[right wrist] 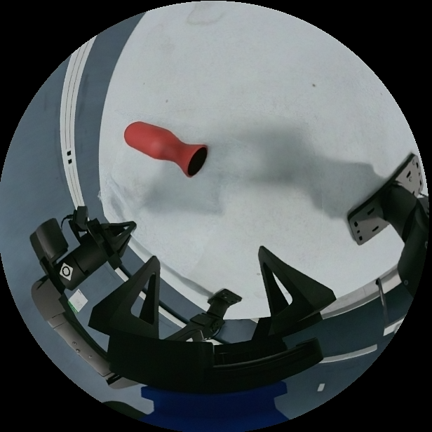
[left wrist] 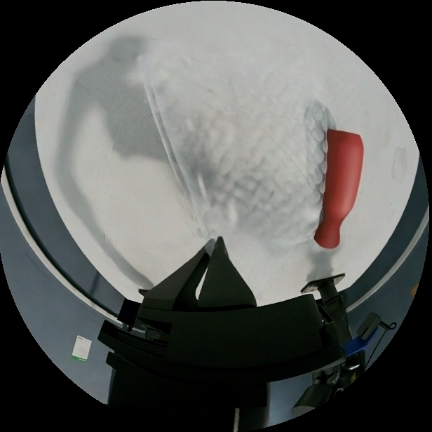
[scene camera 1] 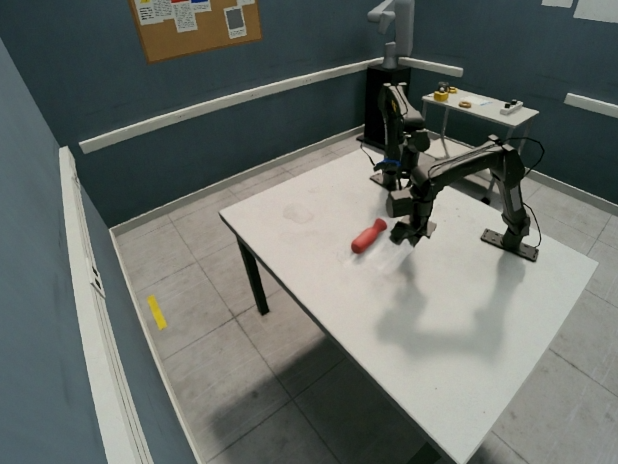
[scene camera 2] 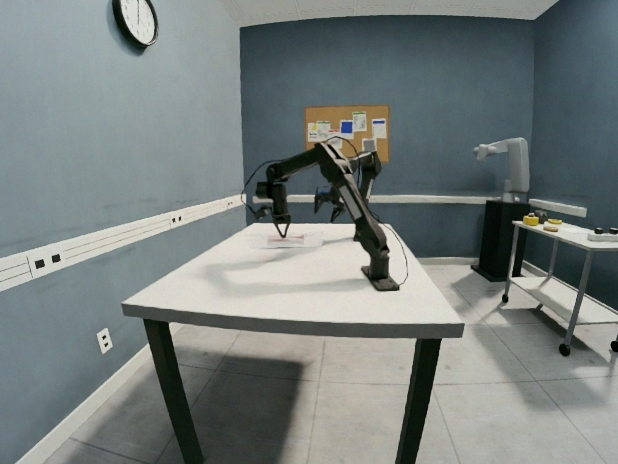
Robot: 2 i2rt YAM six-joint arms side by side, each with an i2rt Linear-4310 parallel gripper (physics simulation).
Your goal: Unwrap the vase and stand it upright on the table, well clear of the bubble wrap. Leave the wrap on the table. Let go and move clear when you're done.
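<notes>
The red vase (scene camera 1: 369, 236) (left wrist: 344, 180) (right wrist: 155, 141) lies on its side on the table (scene camera 1: 450, 395), its dark mouth facing right in the right wrist view. The clear bubble wrap (scene camera 1: 387, 257) (left wrist: 240, 170) spreads beside the vase and meets its long side; the vase's upper surface shows bare. My left gripper (scene camera 1: 414, 243) (scene camera 2: 283, 236) (left wrist: 217, 242) is shut on the wrap's edge, low over the table, with the vase off to one side. My right gripper (scene camera 2: 325, 215) (right wrist: 207, 256) is open and empty, raised above the table, apart from vase and wrap.
The right arm's base plate (scene camera 1: 381, 181) and the left arm's base plate (scene camera 1: 525, 251) stand along the table's far side in scene camera 1. A white cart (scene camera 1: 520, 119) with tape rolls and a grey robot on a black pedestal (scene camera 1: 380, 100) stand beyond the table.
</notes>
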